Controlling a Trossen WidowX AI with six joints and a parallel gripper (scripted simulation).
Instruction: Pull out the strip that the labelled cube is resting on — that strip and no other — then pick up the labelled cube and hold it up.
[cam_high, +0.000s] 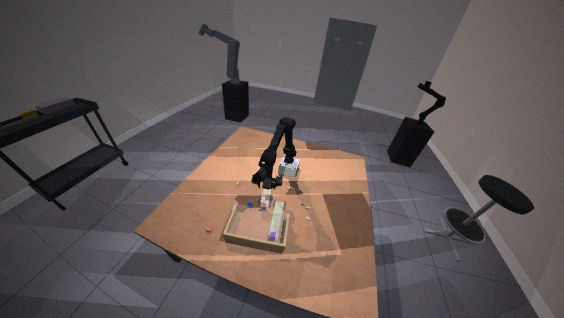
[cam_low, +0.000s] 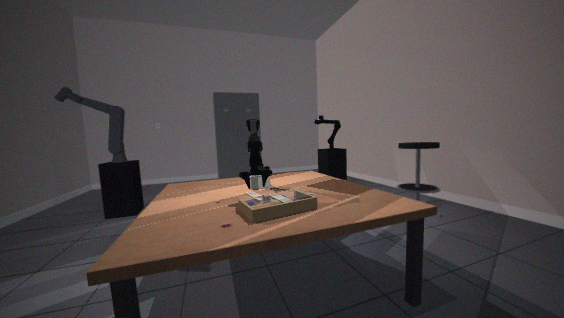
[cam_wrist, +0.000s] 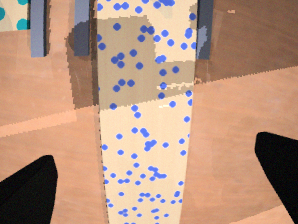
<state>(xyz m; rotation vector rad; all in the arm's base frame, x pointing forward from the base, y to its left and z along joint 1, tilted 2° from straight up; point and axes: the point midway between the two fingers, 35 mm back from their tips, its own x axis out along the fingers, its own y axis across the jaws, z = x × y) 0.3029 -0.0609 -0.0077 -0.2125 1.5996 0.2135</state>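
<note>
The blue cube is 130 mm ahead of my gripper tip, 60 mm to the right of it and 50 mm below it. Round my gripper tip: pink piece 360 mm ahead, 200 mm to the right, 50 mm below.
</note>
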